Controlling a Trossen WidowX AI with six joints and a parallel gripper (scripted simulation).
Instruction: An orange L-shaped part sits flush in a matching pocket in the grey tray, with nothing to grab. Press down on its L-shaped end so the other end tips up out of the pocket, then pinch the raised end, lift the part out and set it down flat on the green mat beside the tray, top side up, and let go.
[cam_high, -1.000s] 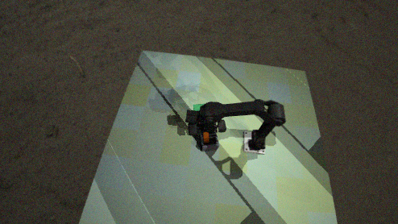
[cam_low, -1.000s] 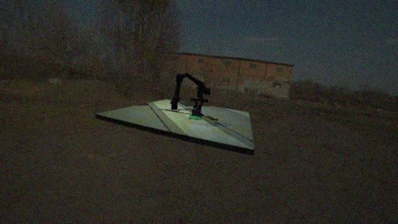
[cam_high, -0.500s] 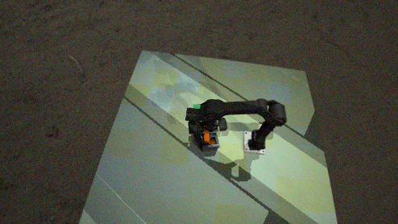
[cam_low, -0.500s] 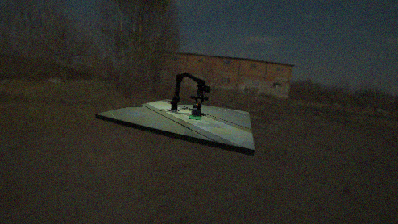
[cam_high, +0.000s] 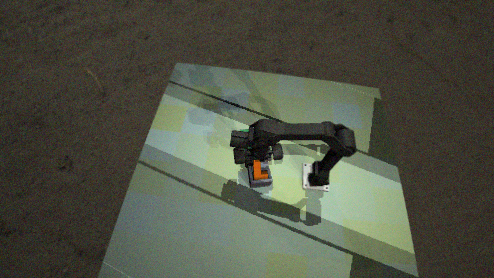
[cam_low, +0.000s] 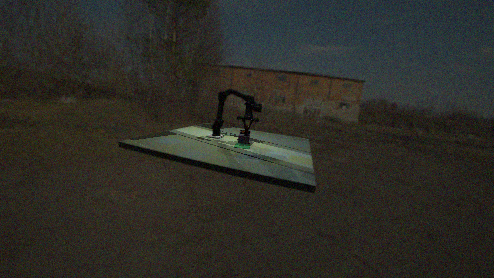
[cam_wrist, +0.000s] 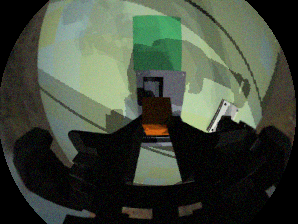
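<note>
The green mat is 14 cm to the right of my gripper tip and 13 cm below it. Also, from my gripper tip: orange L-shaped part 2 cm behind, 3 cm to the left, 3 cm below.
</note>
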